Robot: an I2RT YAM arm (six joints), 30 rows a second.
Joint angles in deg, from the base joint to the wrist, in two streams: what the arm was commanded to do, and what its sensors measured. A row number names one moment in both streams.
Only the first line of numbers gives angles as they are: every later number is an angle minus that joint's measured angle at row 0.
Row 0, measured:
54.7 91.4 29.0 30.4 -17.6 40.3
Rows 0 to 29, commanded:
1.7 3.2 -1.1 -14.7 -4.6 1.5
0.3 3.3 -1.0 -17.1 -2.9 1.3
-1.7 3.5 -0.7 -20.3 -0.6 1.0
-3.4 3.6 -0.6 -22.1 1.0 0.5
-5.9 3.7 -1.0 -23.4 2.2 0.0
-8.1 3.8 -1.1 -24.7 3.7 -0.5
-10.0 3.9 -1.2 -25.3 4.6 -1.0
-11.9 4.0 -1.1 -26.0 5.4 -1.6
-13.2 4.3 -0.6 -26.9 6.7 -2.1
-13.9 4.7 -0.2 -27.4 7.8 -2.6
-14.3 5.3 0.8 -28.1 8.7 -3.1
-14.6 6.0 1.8 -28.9 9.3 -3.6
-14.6 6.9 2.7 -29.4 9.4 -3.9
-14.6 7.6 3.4 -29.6 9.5 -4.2
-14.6 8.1 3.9 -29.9 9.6 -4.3
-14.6 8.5 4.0 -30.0 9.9 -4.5
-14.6 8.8 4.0 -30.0 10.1 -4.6
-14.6 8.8 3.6 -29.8 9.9 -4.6
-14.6 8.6 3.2 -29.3 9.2 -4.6
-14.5 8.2 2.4 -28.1 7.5 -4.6
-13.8 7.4 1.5 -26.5 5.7 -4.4
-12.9 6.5 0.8 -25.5 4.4 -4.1
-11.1 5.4 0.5 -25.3 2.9 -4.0
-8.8 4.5 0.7 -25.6 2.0 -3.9
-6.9 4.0 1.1 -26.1 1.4 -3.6
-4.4 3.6 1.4 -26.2 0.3 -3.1
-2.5 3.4 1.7 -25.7 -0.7 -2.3
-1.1 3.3 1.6 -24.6 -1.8 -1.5
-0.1 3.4 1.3 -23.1 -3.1 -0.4
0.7 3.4 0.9 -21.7 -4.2 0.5
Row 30, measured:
-4.8 0.9 5.0 -10.9 3.1 -1.8
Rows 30 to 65, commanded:
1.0 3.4 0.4 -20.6 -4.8 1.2
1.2 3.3 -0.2 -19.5 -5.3 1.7
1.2 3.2 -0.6 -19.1 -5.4 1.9
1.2 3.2 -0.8 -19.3 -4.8 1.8
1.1 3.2 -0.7 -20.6 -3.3 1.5
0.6 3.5 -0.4 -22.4 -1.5 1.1
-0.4 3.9 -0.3 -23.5 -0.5 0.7
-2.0 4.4 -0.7 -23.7 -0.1 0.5
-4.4 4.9 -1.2 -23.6 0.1 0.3
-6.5 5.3 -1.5 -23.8 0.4 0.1
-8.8 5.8 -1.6 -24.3 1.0 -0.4
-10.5 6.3 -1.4 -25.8 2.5 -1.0
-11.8 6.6 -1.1 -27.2 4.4 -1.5
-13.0 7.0 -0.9 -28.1 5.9 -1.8
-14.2 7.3 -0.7 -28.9 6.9 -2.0
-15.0 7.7 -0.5 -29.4 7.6 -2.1
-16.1 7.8 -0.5 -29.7 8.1 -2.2
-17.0 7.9 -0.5 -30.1 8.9 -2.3
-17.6 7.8 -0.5 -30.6 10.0 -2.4
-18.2 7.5 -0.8 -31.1 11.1 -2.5
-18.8 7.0 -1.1 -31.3 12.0 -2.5
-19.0 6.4 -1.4 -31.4 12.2 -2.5
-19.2 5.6 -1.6 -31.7 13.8 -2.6
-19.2 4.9 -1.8 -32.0 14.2 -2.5
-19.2 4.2 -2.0 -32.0 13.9 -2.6
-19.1 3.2 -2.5 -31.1 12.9 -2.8
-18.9 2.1 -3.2 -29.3 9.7 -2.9
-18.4 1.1 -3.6 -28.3 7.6 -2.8
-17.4 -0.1 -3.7 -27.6 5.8 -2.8
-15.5 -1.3 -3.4 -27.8 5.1 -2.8
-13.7 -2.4 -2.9 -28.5 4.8 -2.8
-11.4 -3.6 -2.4 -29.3 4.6 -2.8
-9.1 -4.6 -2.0 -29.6 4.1 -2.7
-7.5 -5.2 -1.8 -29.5 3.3 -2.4
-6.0 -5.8 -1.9 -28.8 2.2 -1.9
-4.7 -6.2 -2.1 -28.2 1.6 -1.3
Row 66, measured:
-10.1 -6.2 0.3 -16.6 7.7 -2.0
